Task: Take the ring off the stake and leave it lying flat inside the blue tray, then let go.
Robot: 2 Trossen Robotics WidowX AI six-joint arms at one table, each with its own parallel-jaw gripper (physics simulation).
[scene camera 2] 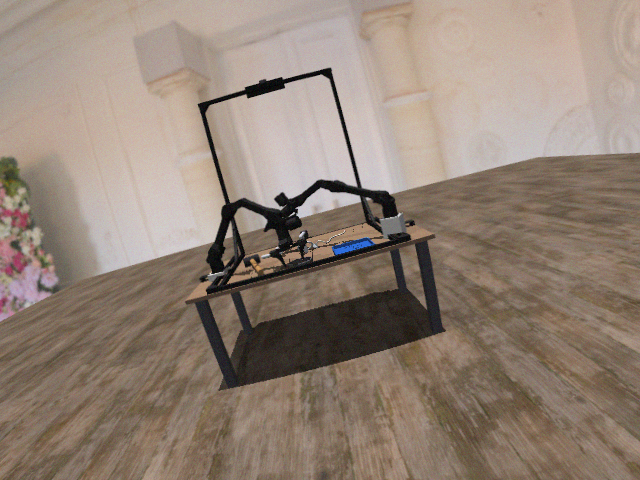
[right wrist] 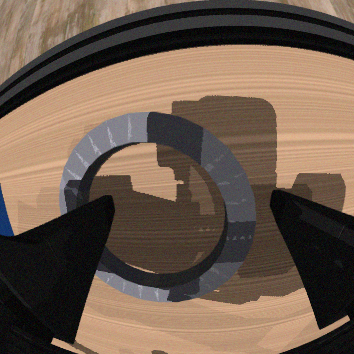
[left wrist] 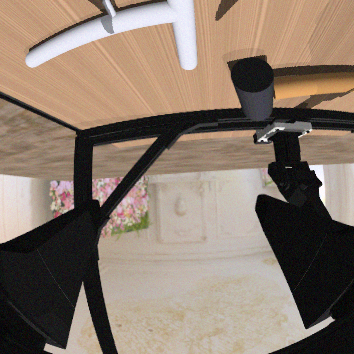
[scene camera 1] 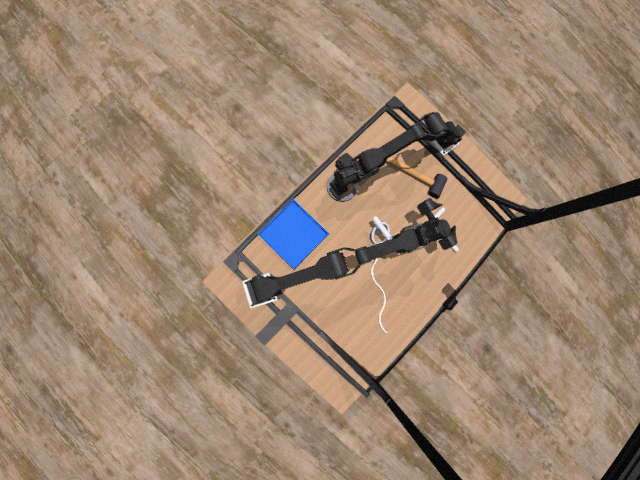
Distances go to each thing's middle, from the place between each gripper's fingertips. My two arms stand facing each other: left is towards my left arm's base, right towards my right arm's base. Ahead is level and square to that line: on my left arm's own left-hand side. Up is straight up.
The hammer (left wrist: 252, 77) lies 250 mm to the right of my right hand, 130 mm behind it and 20 mm above it. From my right hand the other things lie so: T-shaped piece (left wrist: 183, 26) 420 mm behind, 190 mm to the right; then blue tray (scene camera 1: 293, 233) 290 mm to the left, 40 mm behind.
My left hand is 60 mm past the T-shaped piece, 20 mm to the left of it and 150 mm above it. The rest, counted from my left hand: hammer: 230 mm ahead, 70 mm to the right, 130 mm below; blue tray: 320 mm ahead, 470 mm to the left, 150 mm below.
